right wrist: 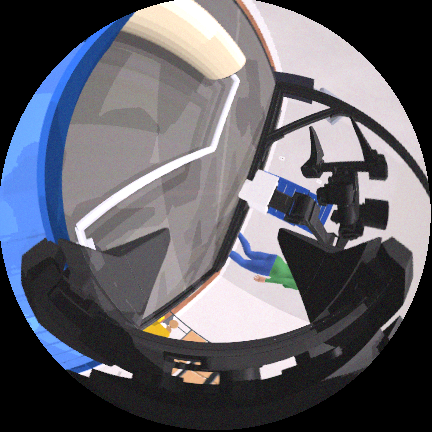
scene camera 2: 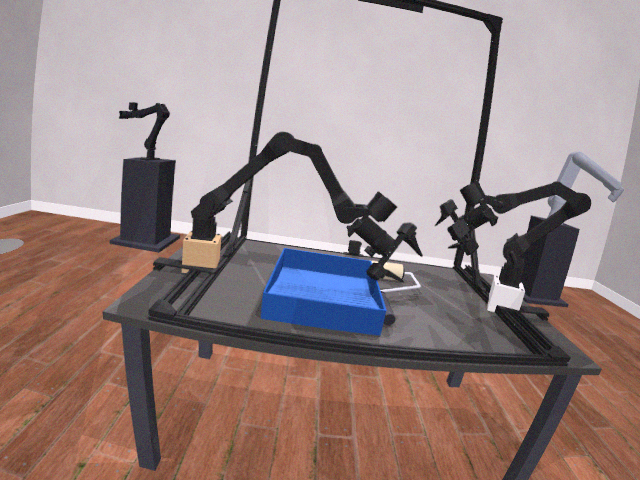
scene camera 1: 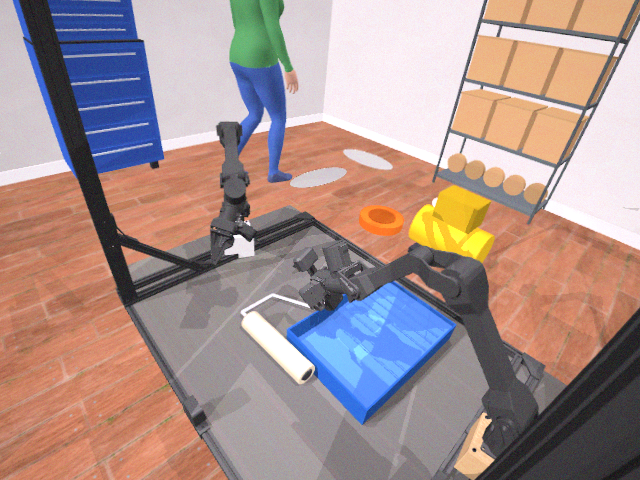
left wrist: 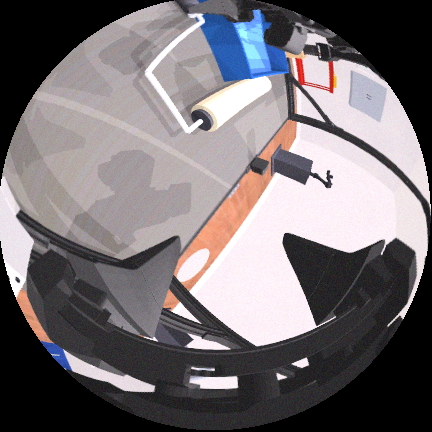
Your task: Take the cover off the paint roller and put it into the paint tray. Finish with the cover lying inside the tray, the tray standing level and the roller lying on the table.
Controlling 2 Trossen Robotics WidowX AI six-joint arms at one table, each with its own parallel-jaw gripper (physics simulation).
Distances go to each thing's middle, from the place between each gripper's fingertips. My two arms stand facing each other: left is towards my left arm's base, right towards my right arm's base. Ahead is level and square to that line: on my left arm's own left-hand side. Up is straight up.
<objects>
Now: right hand 17 cm past the cream roller cover (scene camera 1: 275,344), 10 cm to the left of it and 7 cm above it. Round my right hand: blue paint tray (scene camera 1: 363,352): 24 cm to the right, 6 cm below, 5 cm ahead.
Now: the cream roller cover 30 mm ahead of my left hand, 240 mm to the right of it and 140 mm below it. Also, from my left hand: blue paint tray (250 mm ahead, 380 mm to the right, 130 mm below).
</objects>
